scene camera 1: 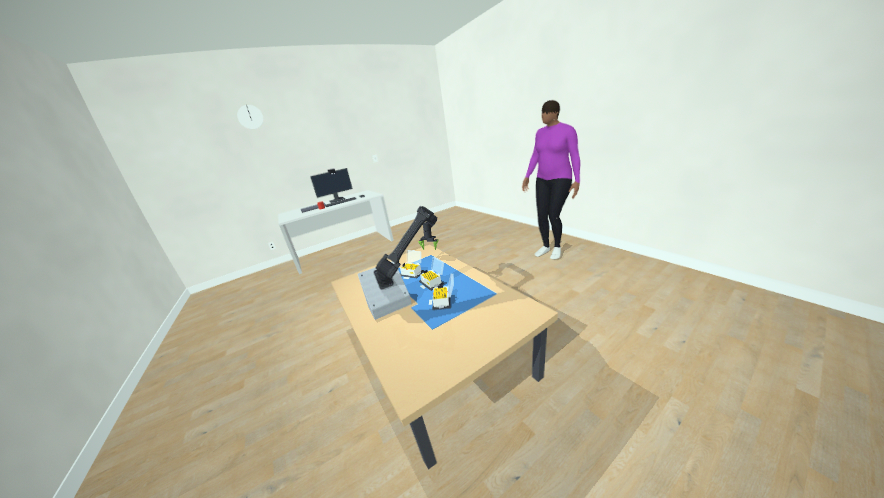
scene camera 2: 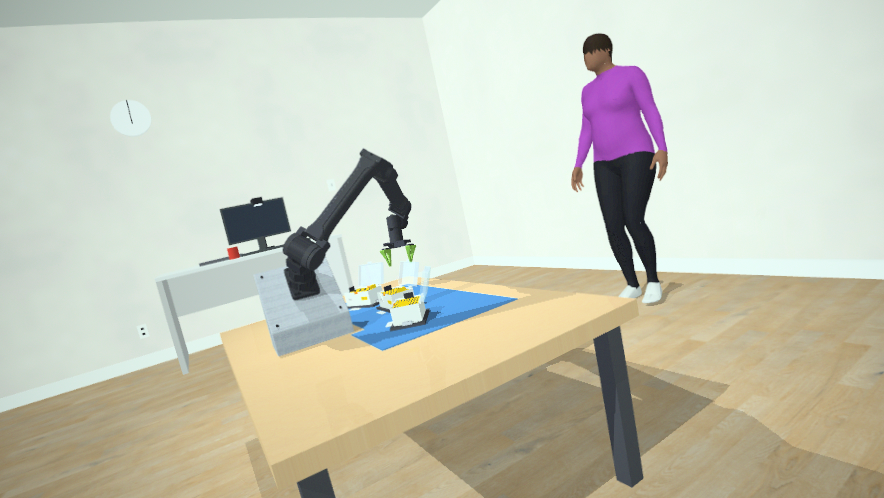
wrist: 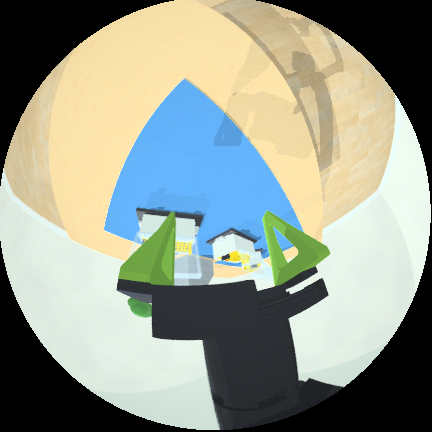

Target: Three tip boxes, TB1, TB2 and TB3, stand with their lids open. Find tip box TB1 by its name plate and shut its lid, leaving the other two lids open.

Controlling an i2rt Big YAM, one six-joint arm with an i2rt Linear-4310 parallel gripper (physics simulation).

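Places are measured from the arm's base along level axes (x left, y back, z up), in millimetres.
Pixels of known places: gripper, fingertip midpoint: (scene camera 1: 429,249) (scene camera 2: 400,264) (wrist: 222,214); arm's base at its link origin: (scene camera 1: 383,278) (scene camera 2: 301,282).
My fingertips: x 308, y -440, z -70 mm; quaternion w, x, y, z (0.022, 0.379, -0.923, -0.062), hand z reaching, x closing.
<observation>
For each thing: its top centre in the pictures, then the offset to it from my fingertips. Level surfaces: height alone.
- middle box at its top centre: (wrist: 233,259) (scene camera 2: 391,290) (scene camera 1: 428,275) dy +150, dx -278, dz -39 mm
- far box at its top centre: (wrist: 166,249) (scene camera 2: 360,288) (scene camera 1: 409,266) dy +204, dx -65, dz -39 mm
- blue mat at its surface level: dz -105 mm
- wooden table at its surface level: dz -108 mm
Three white tip boxes with yellow tips stand with clear lids upright. The near box (scene camera 1: 440,300) (scene camera 2: 406,314) (wrist: 186,226) has its lid (scene camera 1: 451,284) (scene camera 2: 426,279) up. The middle box (scene camera 1: 430,282) (scene camera 2: 389,300) (wrist: 234,245) has its lid (scene camera 1: 438,266) (scene camera 2: 408,272) up. The far box (scene camera 1: 408,270) (scene camera 2: 360,298) has its lid (scene camera 1: 413,255) (scene camera 2: 371,274) up; it is partly hidden in the wrist view. No name plate is legible, so I cannot tell which is TB1. My gripper (scene camera 1: 429,246) (scene camera 2: 399,262) (wrist: 222,214) is open and empty, above the boxes and touching none.
The boxes stand on a blue mat (scene camera 1: 470,290) (scene camera 2: 476,301) (wrist: 190,150) on the wooden table (scene camera 1: 457,352) (scene camera 2: 402,383) (wrist: 100,100). The arm's grey base block (scene camera 1: 386,303) (scene camera 2: 309,337) is left of them. A person (scene camera 1: 554,151) (scene camera 2: 618,117) stands beyond the table.
</observation>
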